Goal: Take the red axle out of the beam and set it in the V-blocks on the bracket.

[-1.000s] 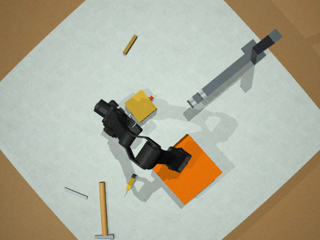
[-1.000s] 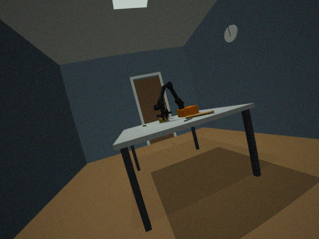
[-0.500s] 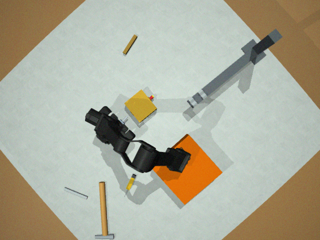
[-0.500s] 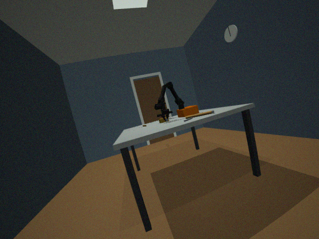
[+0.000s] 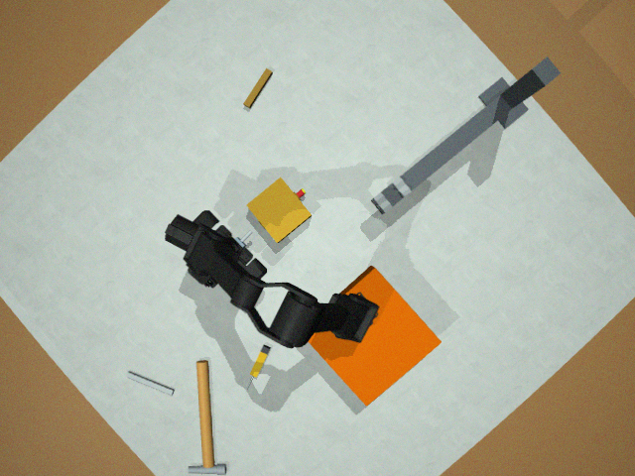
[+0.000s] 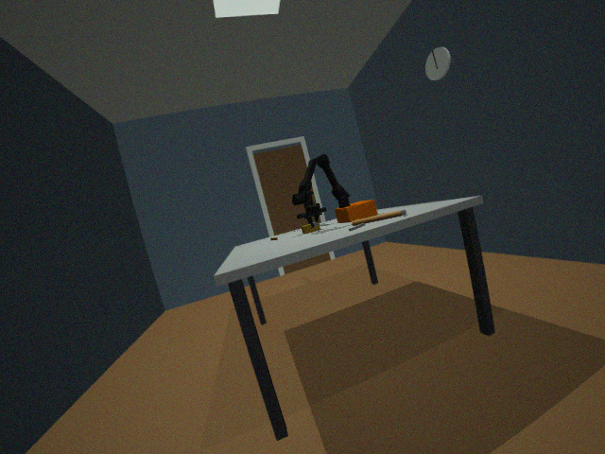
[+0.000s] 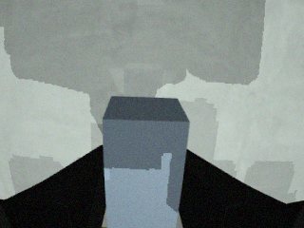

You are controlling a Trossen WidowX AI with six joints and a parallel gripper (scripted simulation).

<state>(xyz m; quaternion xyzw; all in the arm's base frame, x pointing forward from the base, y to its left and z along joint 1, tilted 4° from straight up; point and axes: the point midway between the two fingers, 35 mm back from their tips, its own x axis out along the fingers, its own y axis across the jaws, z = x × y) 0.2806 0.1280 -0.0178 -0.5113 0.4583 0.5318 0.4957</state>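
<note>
Now: gripper tip 140 mm to the left of the yellow beam and 10 mm above it. Round my gripper tip: yellow-handled screwdriver (240 mm behind, 140 mm to the left, 30 mm below); then light blue block (20 mm to the right, 10 mm above); then tan stick (260 mm ahead, 280 mm to the right, 30 mm below).
</note>
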